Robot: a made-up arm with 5 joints.
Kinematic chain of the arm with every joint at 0, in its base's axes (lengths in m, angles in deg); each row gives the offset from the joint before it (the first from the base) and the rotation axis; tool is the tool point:
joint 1: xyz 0 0 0.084 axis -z
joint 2: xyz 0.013 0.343 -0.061 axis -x
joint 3: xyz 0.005 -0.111 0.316 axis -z
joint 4: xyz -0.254 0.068 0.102 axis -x
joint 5: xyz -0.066 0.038 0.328 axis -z
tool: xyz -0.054 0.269 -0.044
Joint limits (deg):
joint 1: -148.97..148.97
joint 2: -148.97..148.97
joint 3: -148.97..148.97
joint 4: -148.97..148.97
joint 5: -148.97..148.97
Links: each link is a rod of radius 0.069 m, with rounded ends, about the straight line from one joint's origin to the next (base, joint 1, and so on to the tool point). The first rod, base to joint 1, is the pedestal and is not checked.
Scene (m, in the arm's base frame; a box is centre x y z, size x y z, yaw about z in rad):
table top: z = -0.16
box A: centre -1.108 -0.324 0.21 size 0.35 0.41 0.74 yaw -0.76
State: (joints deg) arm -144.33 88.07 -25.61 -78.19 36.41
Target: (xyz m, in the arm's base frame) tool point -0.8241 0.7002 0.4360
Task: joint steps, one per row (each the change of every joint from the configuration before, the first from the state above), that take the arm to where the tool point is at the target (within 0.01 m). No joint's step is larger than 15 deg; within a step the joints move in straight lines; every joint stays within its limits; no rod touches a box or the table.
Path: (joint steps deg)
1: 9.56 -9.34 -0.70 -10.96 -0.14
2: 9.56 -9.35 -0.69 -10.97 -0.14
3: 9.57 -9.34 -0.70 -10.96 -0.15
4: 12.97 5.91 -4.81 5.29 -1.14
5: 12.97 5.92 -4.81 5.29 -1.14
6: 12.97 5.92 -4.81 5.30 -1.15
7: 12.97 5.92 -4.81 5.29 -1.14
8: 12.97 5.91 -4.81 5.29 -1.14

